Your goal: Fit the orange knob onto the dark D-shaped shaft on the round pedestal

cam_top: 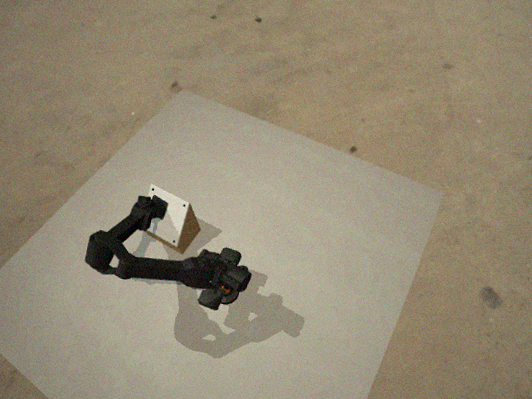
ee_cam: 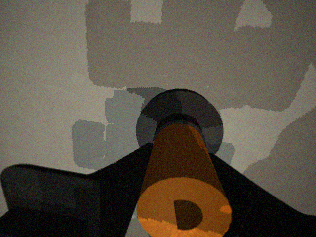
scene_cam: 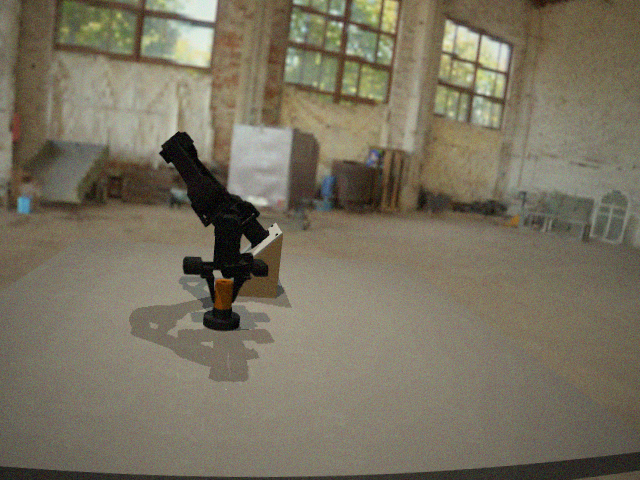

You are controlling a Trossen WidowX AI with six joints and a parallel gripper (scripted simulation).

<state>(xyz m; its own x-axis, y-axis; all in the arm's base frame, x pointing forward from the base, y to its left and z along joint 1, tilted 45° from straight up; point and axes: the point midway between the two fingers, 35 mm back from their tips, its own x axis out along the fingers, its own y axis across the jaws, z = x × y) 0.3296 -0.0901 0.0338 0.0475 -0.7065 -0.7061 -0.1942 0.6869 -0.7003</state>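
The orange knob lies 20 mm above my gripper tip. The rest, counted from my gripper tip: round dark pedestal 20 mm below.
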